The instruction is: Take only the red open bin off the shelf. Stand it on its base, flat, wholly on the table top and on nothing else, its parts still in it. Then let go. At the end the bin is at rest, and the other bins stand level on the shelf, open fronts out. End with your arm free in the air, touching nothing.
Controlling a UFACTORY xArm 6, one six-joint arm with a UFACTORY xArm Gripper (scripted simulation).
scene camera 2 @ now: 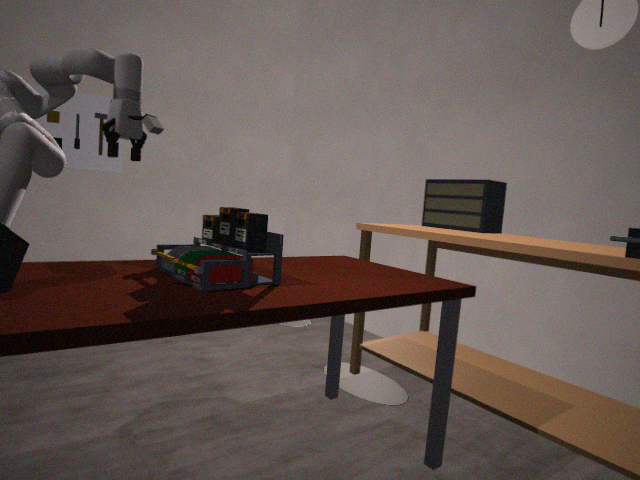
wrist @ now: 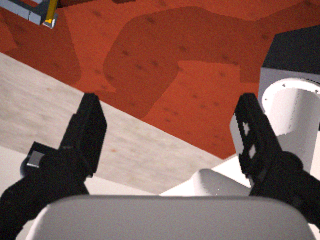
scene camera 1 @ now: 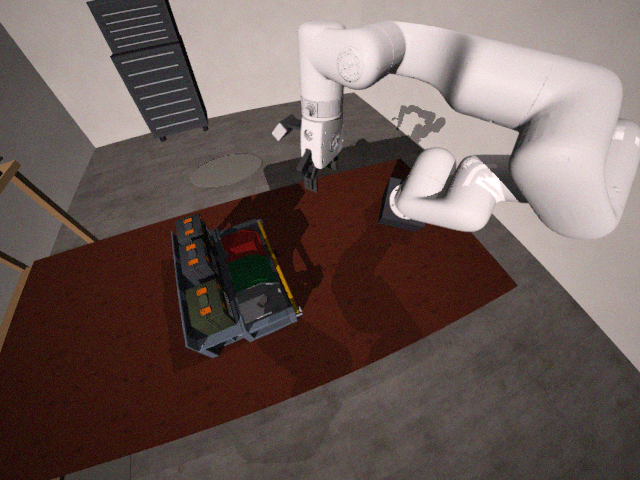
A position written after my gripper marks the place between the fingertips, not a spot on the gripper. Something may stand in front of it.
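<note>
Looking through scene camera 1, I see my gripper (scene camera 1: 321,178) together with a red open bin (scene camera 1: 242,243) and a green bin (scene camera 1: 244,270). Scene camera 2 gives me the red open bin (scene camera 2: 221,274) again, and my gripper (scene camera 2: 124,159) too. My gripper (wrist: 168,109) is there in the wrist view, but the red open bin is out of frame in the wrist view, and the green bin is out of frame in the wrist view as well.
</note>
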